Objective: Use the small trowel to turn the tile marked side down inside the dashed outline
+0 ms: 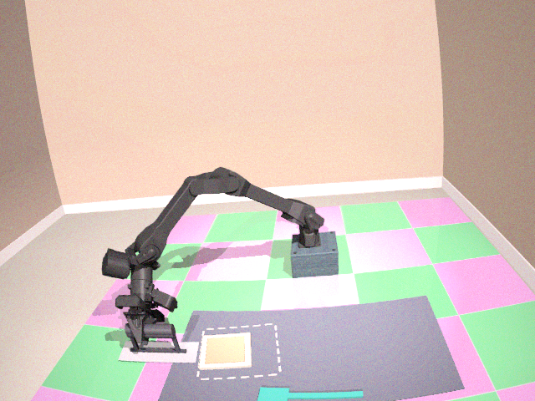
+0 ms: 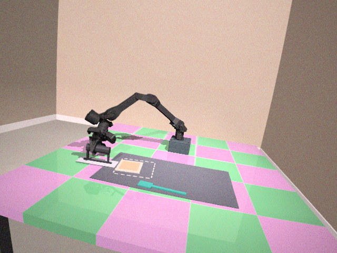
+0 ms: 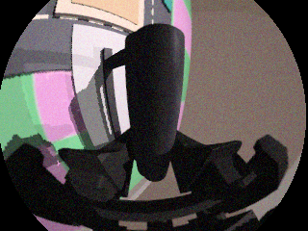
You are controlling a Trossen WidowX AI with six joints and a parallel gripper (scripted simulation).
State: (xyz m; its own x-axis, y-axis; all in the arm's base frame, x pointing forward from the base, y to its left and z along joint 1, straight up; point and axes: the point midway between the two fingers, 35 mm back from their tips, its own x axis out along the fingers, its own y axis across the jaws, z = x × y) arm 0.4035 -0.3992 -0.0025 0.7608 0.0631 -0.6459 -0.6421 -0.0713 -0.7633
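Right now the teal flat tool is 360 mm to the left of my gripper tip, 110 mm ahead of it and 50 mm below it. The rest, counted from my gripper tip: grey mat (390 mm to the left, 70 mm below, 30 mm behind); then tile (190 mm to the left, 50 mm below, 40 mm behind); then trowel (20 mm behind, 10 mm below).
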